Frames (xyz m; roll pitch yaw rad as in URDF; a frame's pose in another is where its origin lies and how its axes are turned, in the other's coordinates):
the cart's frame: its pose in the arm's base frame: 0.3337 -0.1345 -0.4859 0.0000 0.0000 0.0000
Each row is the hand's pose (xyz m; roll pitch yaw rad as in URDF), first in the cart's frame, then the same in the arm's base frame.
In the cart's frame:
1: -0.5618 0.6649 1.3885 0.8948 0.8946 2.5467
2: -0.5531 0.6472 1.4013 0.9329 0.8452 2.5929
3: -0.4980 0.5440 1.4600 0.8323 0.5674 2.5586
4: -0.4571 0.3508 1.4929 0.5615 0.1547 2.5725
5: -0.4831 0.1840 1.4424 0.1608 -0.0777 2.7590
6: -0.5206 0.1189 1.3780 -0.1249 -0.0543 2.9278
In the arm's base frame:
1: -0.2281 0.5304 0.9026 0.8948 0.8946 2.5467
2: -0.2194 0.5127 0.9154 0.9329 0.8452 2.5929
3: -0.1643 0.4095 0.9741 0.8323 0.5674 2.5586
4: -0.1234 0.2163 1.0070 0.5615 0.1547 2.5725
5: -0.1494 0.0495 0.9565 0.1608 -0.0777 2.7590
6: -0.1869 -0.0156 0.8921 -0.1249 -0.0543 2.9278

